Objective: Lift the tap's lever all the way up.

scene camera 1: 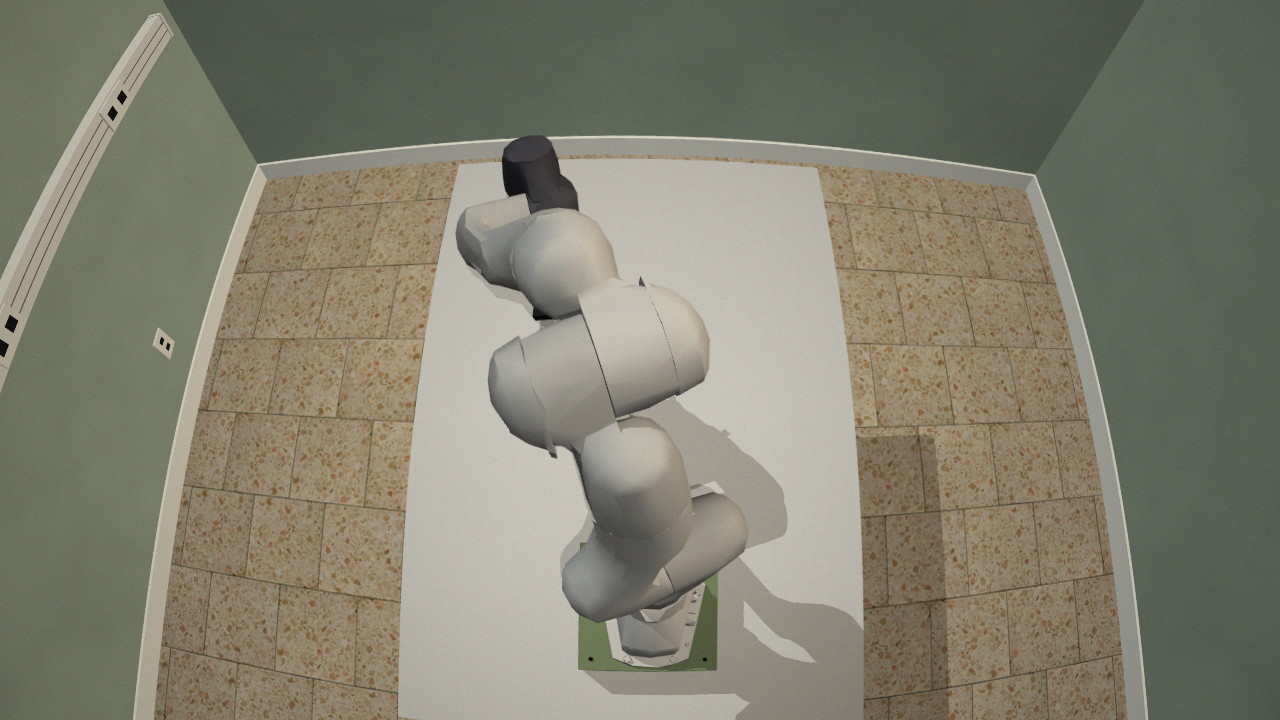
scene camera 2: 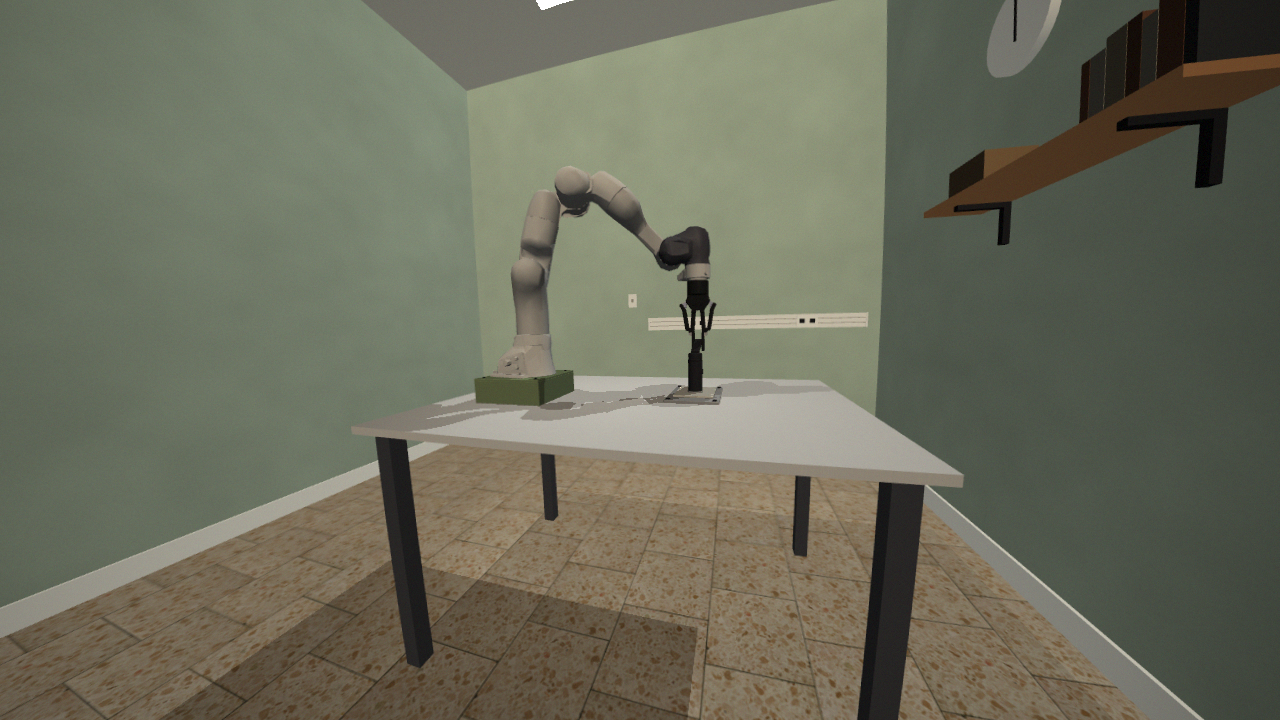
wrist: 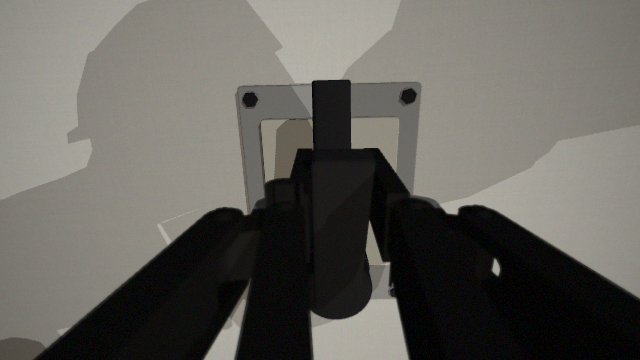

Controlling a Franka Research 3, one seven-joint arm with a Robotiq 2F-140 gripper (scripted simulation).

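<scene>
There is a tap lever that I can see. I can see my gripper too, and the wrist view also shows it.
</scene>
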